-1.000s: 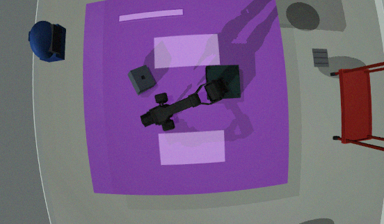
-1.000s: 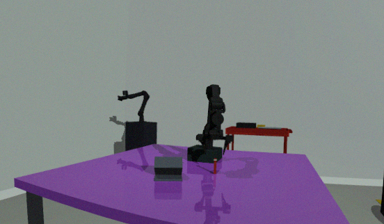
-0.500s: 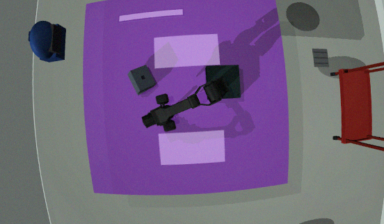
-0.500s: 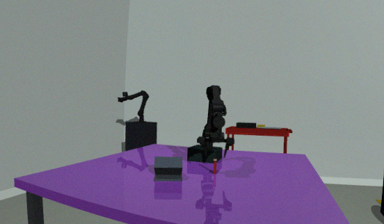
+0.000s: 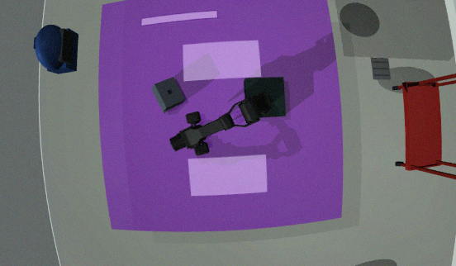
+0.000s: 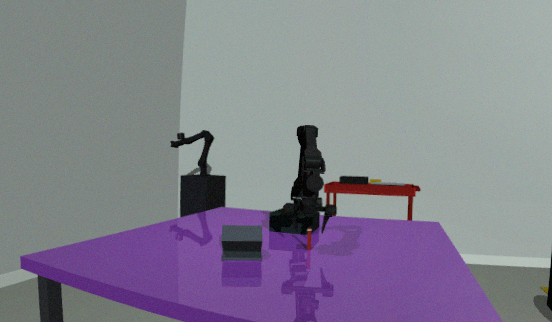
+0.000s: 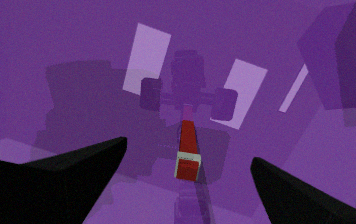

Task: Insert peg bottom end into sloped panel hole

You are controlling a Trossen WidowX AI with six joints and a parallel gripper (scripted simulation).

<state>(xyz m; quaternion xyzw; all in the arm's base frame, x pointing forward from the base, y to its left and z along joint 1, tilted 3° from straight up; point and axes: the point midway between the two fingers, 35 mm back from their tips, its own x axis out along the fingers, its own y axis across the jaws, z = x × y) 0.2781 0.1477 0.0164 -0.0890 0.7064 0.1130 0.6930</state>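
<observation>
The red peg lies 10 mm below my gripper tip. Also, from my gripper tip: sloped panel (180 mm to the right, 160 mm ahead, 10 mm below).
</observation>
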